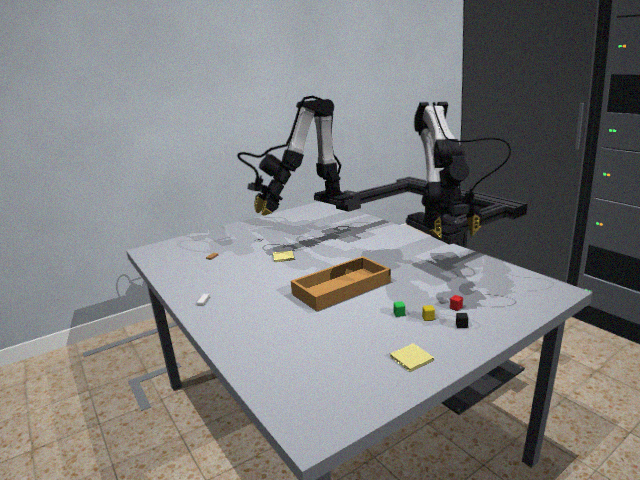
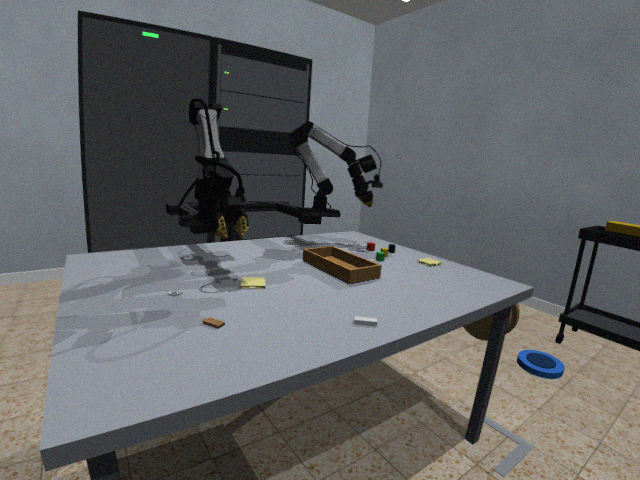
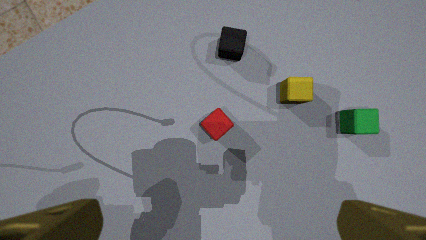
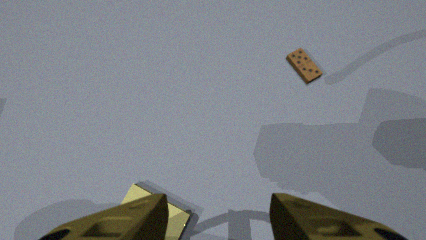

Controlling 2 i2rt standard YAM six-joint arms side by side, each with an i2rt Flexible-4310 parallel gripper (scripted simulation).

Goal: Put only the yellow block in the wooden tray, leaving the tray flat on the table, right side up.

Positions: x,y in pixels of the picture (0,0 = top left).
wooden tray: image 1 324,288; image 2 346,266; not seen in image 3 (out of frame); not seen in image 4 (out of frame)
